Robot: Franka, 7 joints.
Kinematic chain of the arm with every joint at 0, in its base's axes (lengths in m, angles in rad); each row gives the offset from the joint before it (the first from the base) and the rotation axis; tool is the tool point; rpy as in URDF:
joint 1: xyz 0 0 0.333 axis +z
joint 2: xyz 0 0 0 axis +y
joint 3: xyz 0 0 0.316 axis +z
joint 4: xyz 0.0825 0 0 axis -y
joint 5: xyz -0.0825 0 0.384 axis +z
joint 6: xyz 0 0 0 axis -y
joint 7: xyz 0.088 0 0 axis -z
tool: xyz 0 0 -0.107 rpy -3.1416 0 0
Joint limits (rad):
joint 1: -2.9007..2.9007
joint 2: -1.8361..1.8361
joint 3: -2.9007..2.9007
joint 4: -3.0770..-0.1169
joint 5: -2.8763..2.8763
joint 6: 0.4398..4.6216
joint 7: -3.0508..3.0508
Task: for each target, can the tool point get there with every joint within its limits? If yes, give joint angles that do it. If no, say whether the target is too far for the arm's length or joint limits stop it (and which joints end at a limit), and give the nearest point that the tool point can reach.
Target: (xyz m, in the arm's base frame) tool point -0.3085 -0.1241 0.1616
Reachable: yes | joints 1.1014 -0.1110 2.4044 -2.7872 1.8391 2.3198 -1.9077
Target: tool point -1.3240 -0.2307 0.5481
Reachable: no: too far | nearest point -0.8345 -0.1454 0.4686 | short by 0.503 m
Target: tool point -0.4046 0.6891 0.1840
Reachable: yes | joints 1.9701 1.2087 0.1875 -0.8127 0.4387 2.0193 1.7066
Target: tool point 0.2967 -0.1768 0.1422
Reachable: yes | joints -0.7033 0.3628 0.4307 -2.6335 -1.4896 1.5384 2.0303
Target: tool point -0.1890 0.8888 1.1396
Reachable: no: too far | nearest point -0.1334 0.6276 0.9025 | short by 0.357 m
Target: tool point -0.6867 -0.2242 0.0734
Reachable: yes | joints -0.1910 -1.5443 -2.4032 -0.8695 0.7567 1.5743 0.3182
